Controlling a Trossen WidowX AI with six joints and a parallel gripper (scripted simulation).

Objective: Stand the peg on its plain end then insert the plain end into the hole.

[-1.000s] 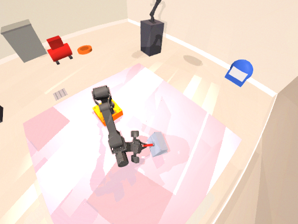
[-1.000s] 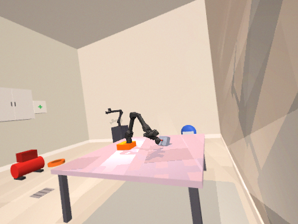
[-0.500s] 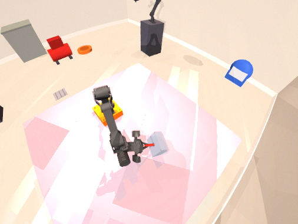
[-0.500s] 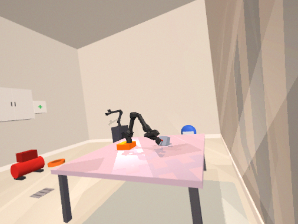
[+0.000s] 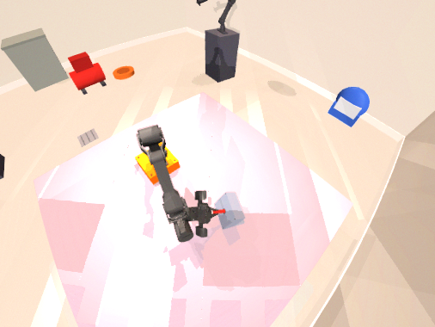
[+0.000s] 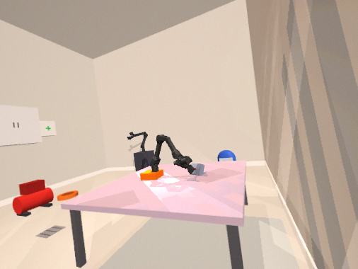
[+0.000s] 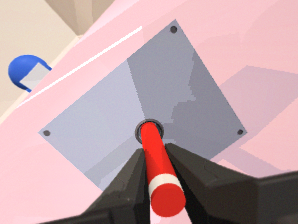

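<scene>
Right now the sloped panel is 2 cm ahead of my gripper tip, 5 cm to the left of it and 3 cm below it. The rest, counted from my gripper tip: peg (1 cm behind, 1 cm to the right, 1 cm above).
</scene>
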